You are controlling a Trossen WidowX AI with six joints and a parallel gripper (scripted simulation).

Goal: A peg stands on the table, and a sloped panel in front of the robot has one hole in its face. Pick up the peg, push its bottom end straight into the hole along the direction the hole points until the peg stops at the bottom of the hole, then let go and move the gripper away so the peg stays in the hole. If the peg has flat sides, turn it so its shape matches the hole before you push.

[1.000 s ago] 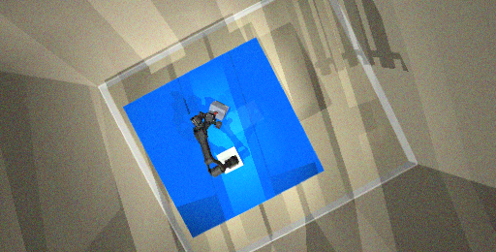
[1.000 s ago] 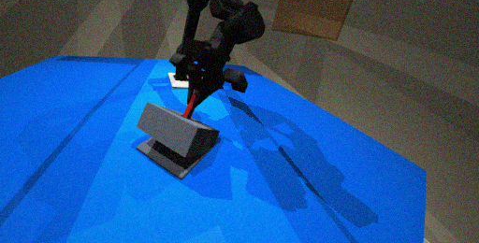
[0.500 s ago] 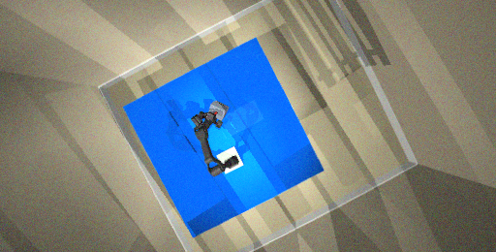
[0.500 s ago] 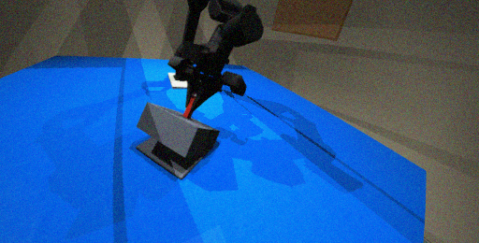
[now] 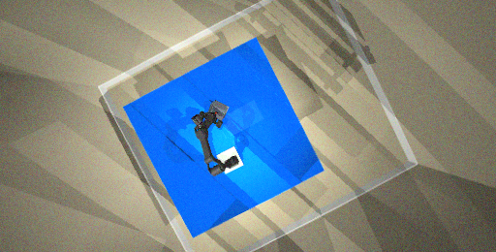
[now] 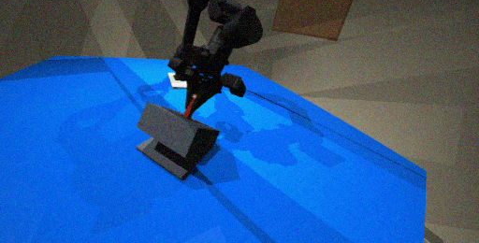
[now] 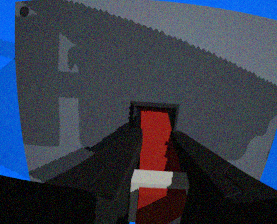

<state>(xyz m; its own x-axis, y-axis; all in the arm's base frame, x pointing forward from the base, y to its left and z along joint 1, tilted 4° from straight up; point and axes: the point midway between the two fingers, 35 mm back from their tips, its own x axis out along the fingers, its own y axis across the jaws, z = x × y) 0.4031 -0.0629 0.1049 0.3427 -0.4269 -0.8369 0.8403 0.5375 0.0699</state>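
My gripper tip is now 1 cm short of the dark hole, 1 cm to the left of it and 1 cm above it. The rest, counted from my gripper tip: red peg (1 cm behind, 1 cm to the left, 1 cm above); then flat grey foot (2 cm ahead, 3 cm to the right, 8 cm below); then grey sloped panel (1 cm ahead, 2 cm to the right, 4 cm below).
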